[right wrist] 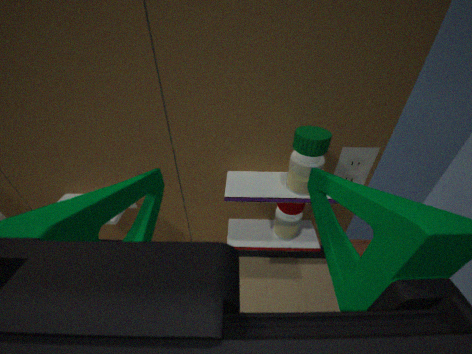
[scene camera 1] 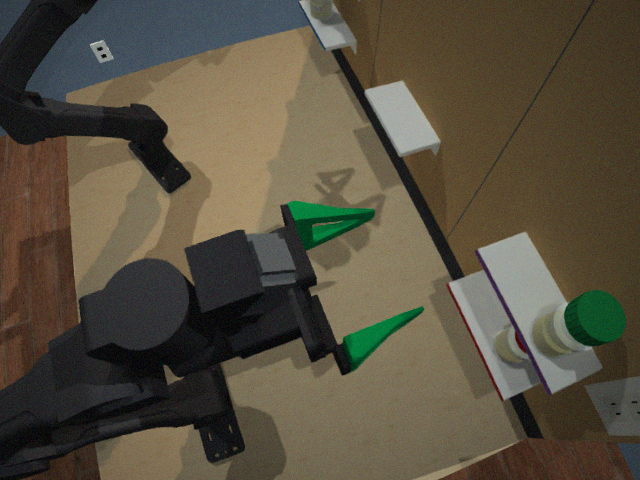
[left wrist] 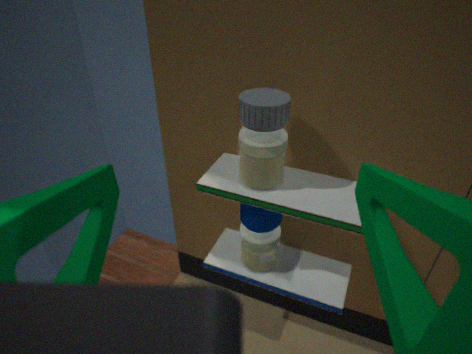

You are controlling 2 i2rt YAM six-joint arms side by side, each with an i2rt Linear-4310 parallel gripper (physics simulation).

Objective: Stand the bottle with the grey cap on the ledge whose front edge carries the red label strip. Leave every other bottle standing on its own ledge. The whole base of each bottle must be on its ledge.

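Pixels of known places: left gripper, fingertip midpoint: (left wrist: 236, 178); right gripper, fingertip midpoint: (right wrist: 235, 176) (scene camera 1: 396, 259); left arm's base, origin of the base link: (scene camera 1: 159, 161); right arm's base, origin of the base link: (scene camera 1: 212, 403).
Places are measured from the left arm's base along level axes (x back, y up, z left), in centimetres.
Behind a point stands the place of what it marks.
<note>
The grey-capped bottle (left wrist: 262, 145) @[x -49.5, y 36.1, z -2.4 cm] stands upright on the green-strip ledge (left wrist: 320, 195) @[x -48.9, y 30.0, z -9.2 cm] in the left wrist view. The red-strip ledge (scene camera 1: 470, 299) @[x -20.3, y 16.0, z -72.7 cm] (right wrist: 250, 232) @[x -21.3, y 16.0, z -74.5 cm] is the lower one at the right of the scene view; a red-capped bottle (scene camera 1: 509, 345) @[x -16.5, y 21.8, z -80.8 cm] (right wrist: 287, 223) @[x -16.7, y 21.4, z -80.4 cm] stands on it. A green-capped bottle (scene camera 1: 578, 322) @[x -15.0, y 40.2, z -80.9 cm] (right wrist: 306, 160) @[x -15.7, y 36.8, z -80.6 cm] stands on the purple-strip ledge (scene camera 1: 516, 268) @[x -21.5, y 30.0, z -73.7 cm] (right wrist: 255, 184) @[x -20.9, y 30.0, z -74.7 cm] above. My left gripper (left wrist: 236, 178) @[x -29.1, y 46.1, z 0.2 cm] is open and empty, back from the grey-capped bottle. My right gripper (scene camera 1: 398, 260) @[x -4.3, y 45.6, z -64.3 cm] (right wrist: 235, 176) @[x -4.3, y 45.6, z -64.3 cm] is open and empty, over the table and back from the right-hand ledges.
A blue-capped bottle (left wrist: 260, 240) @[x -49.3, y 22.4, z -2.7 cm] stands on the blue-strip ledge (left wrist: 310, 275) @[x -48.9, y 16.0, z -9.9 cm] (scene camera 1: 338, 37) @[x -48.3, y 16.0, z -12.6 cm], directly below the green-strip ledge. Another white ledge (scene camera 1: 403, 118) @[x -34.8, y 23.0, z -43.1 cm] is on the wall between the two pairs. The brown wall (scene camera 1: 496, 77) @[x -33.9, y 42.2, z -55.8 cm] backs the ledges, above the wooden table (scene camera 1: 232, 103) @[x -24.5, y 0.0, z 2.3 cm].
</note>
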